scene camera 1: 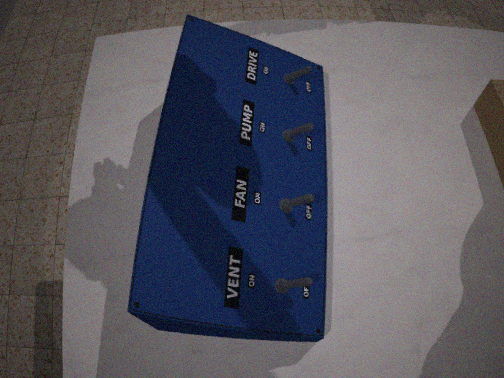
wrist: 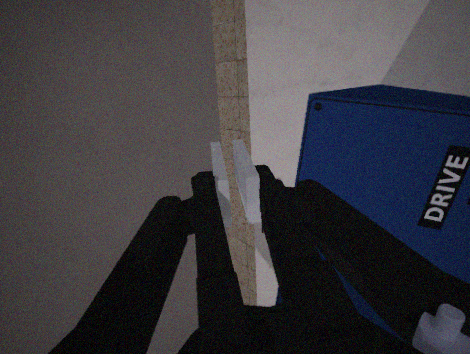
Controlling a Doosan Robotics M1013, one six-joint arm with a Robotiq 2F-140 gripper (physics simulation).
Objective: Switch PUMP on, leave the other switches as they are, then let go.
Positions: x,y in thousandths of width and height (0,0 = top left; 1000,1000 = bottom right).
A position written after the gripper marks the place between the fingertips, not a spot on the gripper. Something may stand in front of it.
In view: the gripper (wrist: 484,451) and a blue switch panel (scene camera 1: 430,634).
The blue switch panel is seen too in the wrist view (wrist: 827,428).
